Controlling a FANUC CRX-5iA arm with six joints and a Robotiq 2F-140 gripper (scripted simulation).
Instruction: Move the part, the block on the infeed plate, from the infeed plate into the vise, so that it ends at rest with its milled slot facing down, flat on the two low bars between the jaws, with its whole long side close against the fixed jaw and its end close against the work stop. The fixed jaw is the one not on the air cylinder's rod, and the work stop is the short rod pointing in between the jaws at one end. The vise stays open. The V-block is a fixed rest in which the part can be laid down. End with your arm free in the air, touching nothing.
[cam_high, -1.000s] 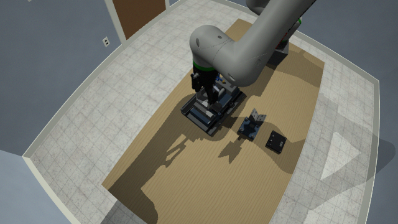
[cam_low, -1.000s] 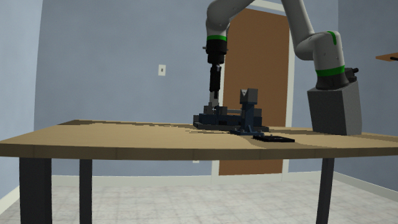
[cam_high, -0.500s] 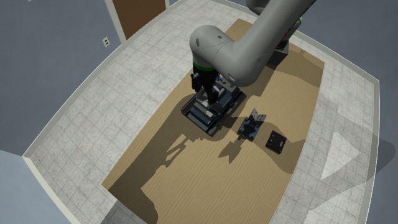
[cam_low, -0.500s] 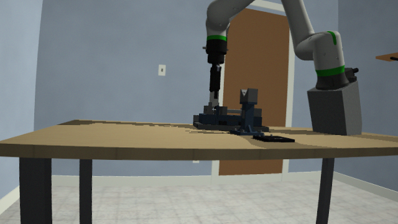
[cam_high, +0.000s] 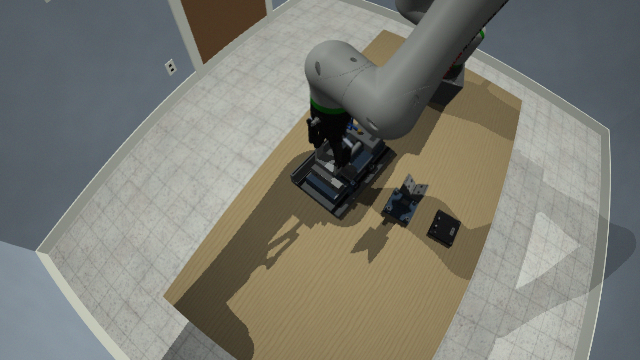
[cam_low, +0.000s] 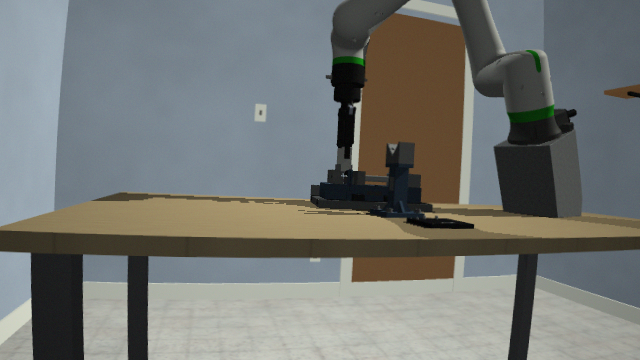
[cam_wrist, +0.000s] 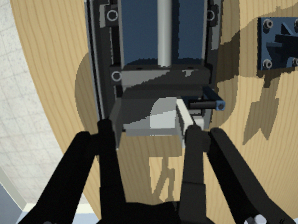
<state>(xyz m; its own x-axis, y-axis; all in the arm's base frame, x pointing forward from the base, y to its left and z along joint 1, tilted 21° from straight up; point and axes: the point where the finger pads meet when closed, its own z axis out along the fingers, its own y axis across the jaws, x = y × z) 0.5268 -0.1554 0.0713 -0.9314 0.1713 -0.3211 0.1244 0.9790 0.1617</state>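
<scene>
My gripper is now 30 mm above the part. Also, from my hand: moving jaw (30 mm behind, 20 mm to the left, 50 mm below); then air cylinder rod (80 mm behind, 30 mm to the left, 50 mm below); then work stop rod (10 mm ahead, 70 mm to the left, 30 mm below).
</scene>
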